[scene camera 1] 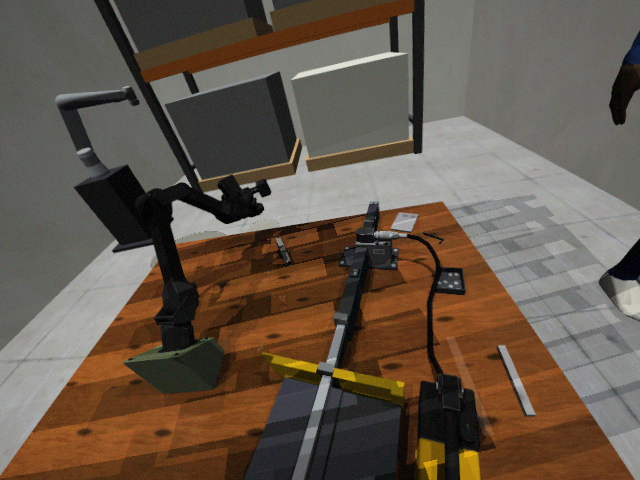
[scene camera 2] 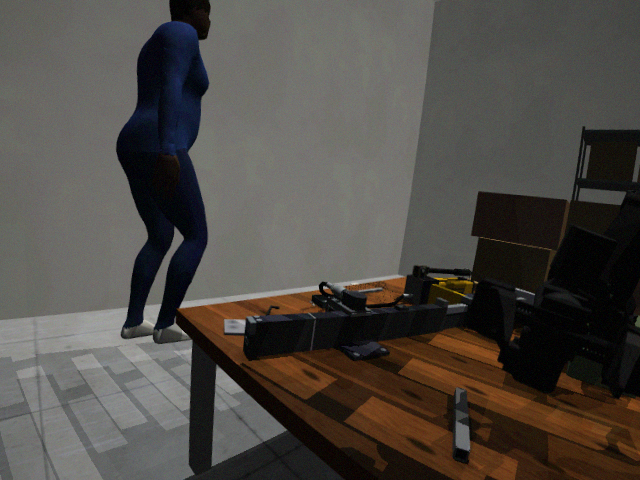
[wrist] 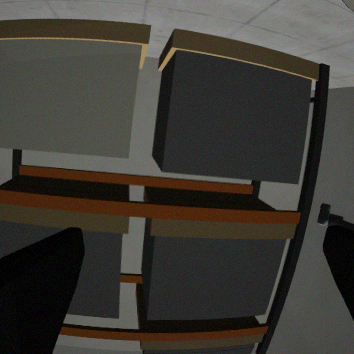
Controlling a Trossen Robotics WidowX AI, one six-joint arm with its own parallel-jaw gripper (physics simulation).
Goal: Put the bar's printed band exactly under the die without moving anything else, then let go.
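Seen in the pictures: gripper, between the fingertips: (scene camera 1: 249, 188) (scene camera 2: 559, 369) (wrist: 209, 241); arm's base, origin of its link: (scene camera 1: 178, 347) (scene camera 2: 604, 332).
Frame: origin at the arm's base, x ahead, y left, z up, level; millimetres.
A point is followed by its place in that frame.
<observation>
A short grey bar (scene camera 1: 283, 251) {x 212, y 426, z -96 mm} (scene camera 2: 461, 426) {x 198, y 474, z -96 mm} lies flat on the wooden table, apart from the other objects. Patches of shadow cross it, and I cannot make out its printed band. A dark block (scene camera 1: 379, 254) {x 554, y 277, z -69 mm} with a plug and cable sits on a base plate by a long dark rail (scene camera 1: 351, 299) {x 437, y 91, z -40 mm} (scene camera 2: 341, 328) {x 513, y 373, z -69 mm}. The die cannot be told apart there. My gripper (scene camera 1: 262, 198) (wrist: 209, 241) {x 108, y 641, z 100 mm} is open and empty, raised beyond the table's back edge in scene camera 1. The bar does not show in the wrist view.
A bin with a yellow edge (scene camera 1: 361, 382) {x 427, y -129, z -23 mm}, a black and yellow tool (scene camera 1: 448, 421) {x 550, y -224, z 17 mm}, a black cable (scene camera 1: 430, 315) {x 632, y 45, z -104 mm}, a small parts tray (scene camera 1: 440, 290) {x 689, y 119, z -104 mm}, a white card (scene camera 1: 404, 222) {x 699, y 479, z -110 mm}, a hex key (scene camera 1: 434, 237) {x 770, y 360, z -113 mm} and a long flat strip (scene camera 1: 515, 379) {x 740, y -138, z -106 mm} are on the table. A person (scene camera 2: 173, 124) stands beyond it.
</observation>
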